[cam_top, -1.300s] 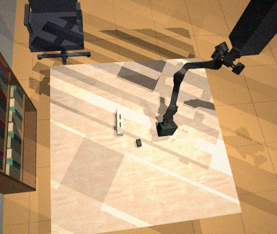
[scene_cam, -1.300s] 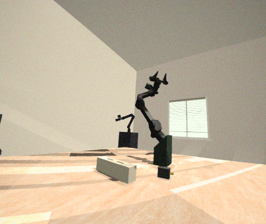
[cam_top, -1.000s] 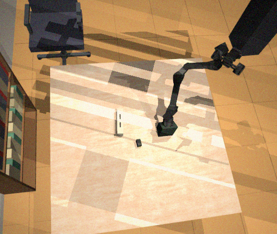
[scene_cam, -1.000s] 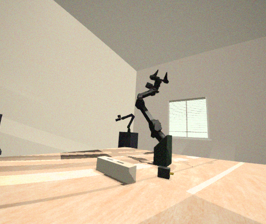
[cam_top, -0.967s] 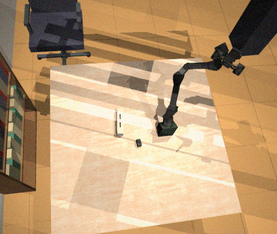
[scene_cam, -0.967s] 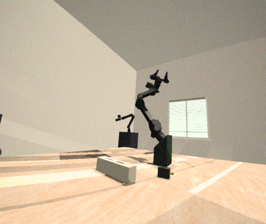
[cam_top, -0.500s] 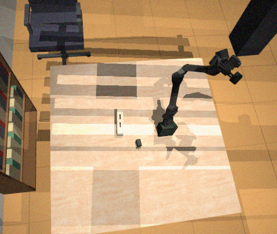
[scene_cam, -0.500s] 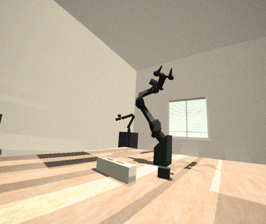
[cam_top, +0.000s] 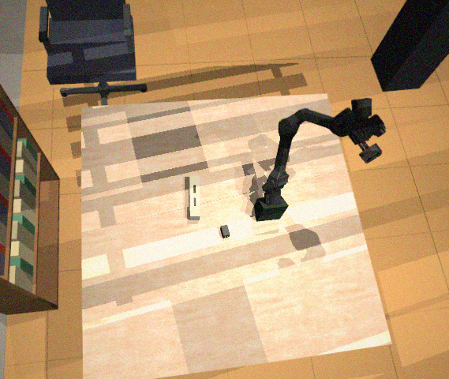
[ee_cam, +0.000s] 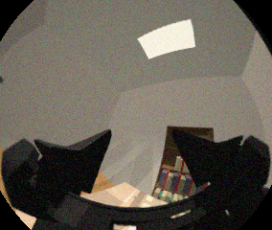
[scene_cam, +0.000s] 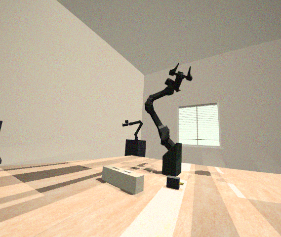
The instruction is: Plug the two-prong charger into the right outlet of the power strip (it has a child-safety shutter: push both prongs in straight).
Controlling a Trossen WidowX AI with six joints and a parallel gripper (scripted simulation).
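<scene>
Right now my gripper tip is 33 cm short of the dark charger, 3 cm to the right of it and 75 cm above it.
</scene>
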